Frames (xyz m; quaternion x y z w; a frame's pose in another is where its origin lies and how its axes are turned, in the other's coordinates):
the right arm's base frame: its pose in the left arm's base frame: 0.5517 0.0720 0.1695 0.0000 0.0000 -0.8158 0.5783
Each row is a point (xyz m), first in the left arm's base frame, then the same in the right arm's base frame.
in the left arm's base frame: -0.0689 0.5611 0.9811
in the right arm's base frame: -0.2560 -0.7475 0.8116
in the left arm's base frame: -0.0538 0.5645 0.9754
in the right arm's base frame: -0.2642 -0.7344 0.8059
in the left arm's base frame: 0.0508 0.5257 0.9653
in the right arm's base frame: -0.2623 -0.6229 0.7958
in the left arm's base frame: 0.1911 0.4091 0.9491
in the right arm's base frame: -0.1987 -0.4519 0.7796
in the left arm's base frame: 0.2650 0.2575 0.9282
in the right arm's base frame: -0.0801 -0.3319 0.7587
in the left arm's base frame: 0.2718 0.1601 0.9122
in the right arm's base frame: 0.0095 -0.2933 0.7427
